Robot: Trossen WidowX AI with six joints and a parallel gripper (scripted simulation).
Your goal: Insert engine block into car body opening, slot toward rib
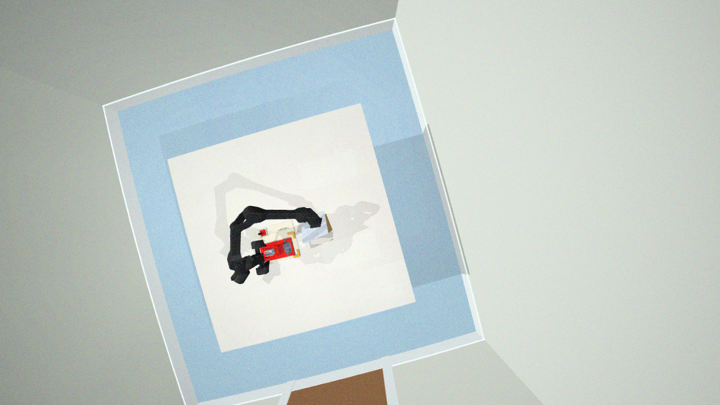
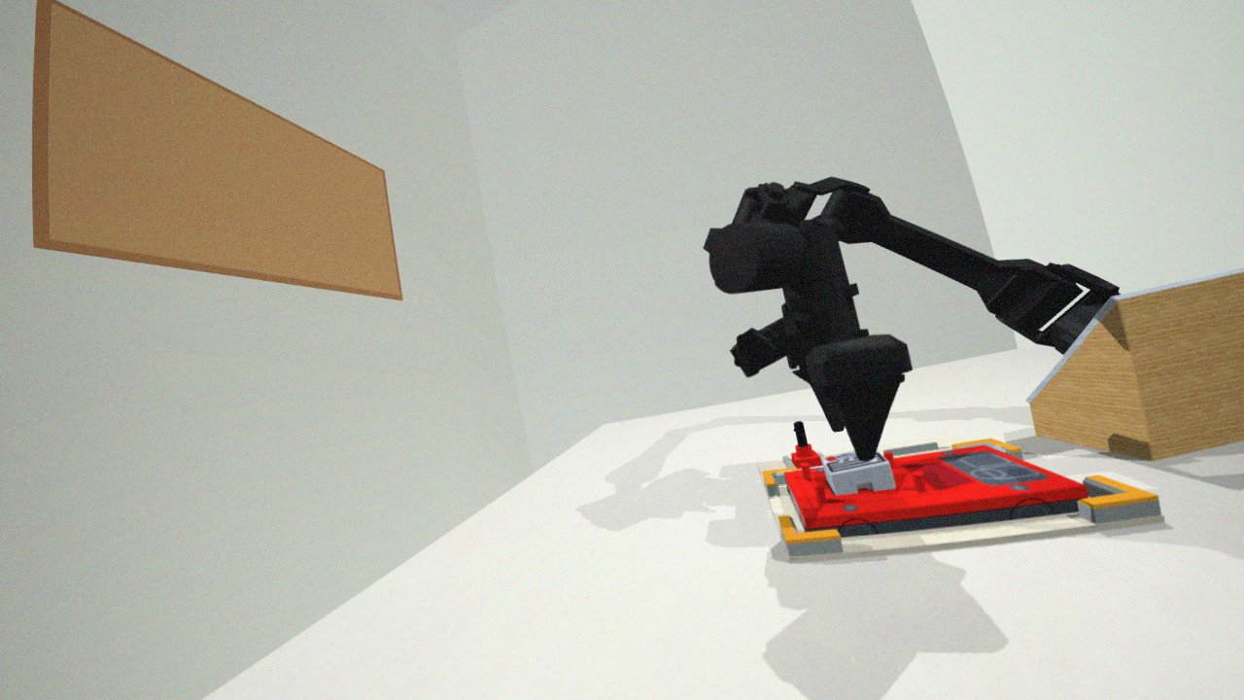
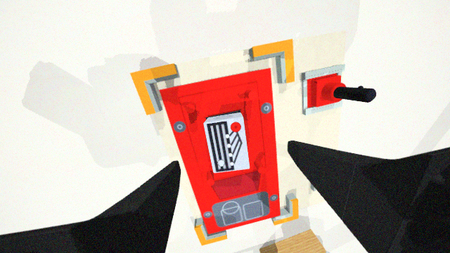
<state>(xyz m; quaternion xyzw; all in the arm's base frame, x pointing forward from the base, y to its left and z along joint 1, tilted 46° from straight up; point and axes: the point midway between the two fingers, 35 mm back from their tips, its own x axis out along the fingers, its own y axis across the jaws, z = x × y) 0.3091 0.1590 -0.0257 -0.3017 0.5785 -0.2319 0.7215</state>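
The engine block lies 1 cm to the left of my gripper tip and 3 cm below it.
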